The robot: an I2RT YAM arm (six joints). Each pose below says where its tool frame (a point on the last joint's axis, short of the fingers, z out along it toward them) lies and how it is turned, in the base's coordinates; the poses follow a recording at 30 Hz.
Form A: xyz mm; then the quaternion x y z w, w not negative.
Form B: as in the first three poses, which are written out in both.
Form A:
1: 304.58 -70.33 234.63 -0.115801 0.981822 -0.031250 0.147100
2: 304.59 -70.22 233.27 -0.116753 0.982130 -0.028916 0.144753
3: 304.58 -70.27 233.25 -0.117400 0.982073 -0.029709 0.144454
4: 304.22 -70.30 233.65 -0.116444 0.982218 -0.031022 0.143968
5: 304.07 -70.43 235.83 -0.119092 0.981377 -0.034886 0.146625
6: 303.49 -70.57 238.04 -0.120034 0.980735 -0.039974 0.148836
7: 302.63 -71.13 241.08 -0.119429 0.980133 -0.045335 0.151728
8: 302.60 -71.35 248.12 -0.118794 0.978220 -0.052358 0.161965
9: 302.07 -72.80 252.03 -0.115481 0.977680 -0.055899 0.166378
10: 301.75 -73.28 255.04 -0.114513 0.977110 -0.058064 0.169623
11: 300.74 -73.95 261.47 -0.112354 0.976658 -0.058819 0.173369
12: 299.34 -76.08 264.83 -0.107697 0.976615 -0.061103 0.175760
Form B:
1: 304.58 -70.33 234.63 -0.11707 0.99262 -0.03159 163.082
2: 304.59 -70.22 233.27 -0.11800 0.99258 -0.02922 163.354
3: 304.58 -70.27 233.25 -0.11864 0.99248 -0.03002 163.389
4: 304.22 -70.30 233.65 -0.11767 0.99256 -0.03135 163.445
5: 304.07 -70.43 235.83 -0.12039 0.99210 -0.03527 163.137
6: 303.49 -70.57 238.04 -0.12139 0.99178 -0.04042 162.881
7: 302.63 -71.13 241.08 -0.12083 0.99161 -0.04587 162.546
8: 302.60 -71.35 248.12 -0.12038 0.99131 -0.05306 161.358
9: 302.07 -72.80 252.03 -0.11711 0.99150 -0.05669 160.845
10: 301.75 -73.28 255.04 -0.11620 0.99148 -0.05892 160.468
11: 300.74 -73.95 261.47 -0.11408 0.99167 -0.05972 160.032
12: 299.34 -76.08 264.83 -0.10940 0.99206 -0.06207 159.754
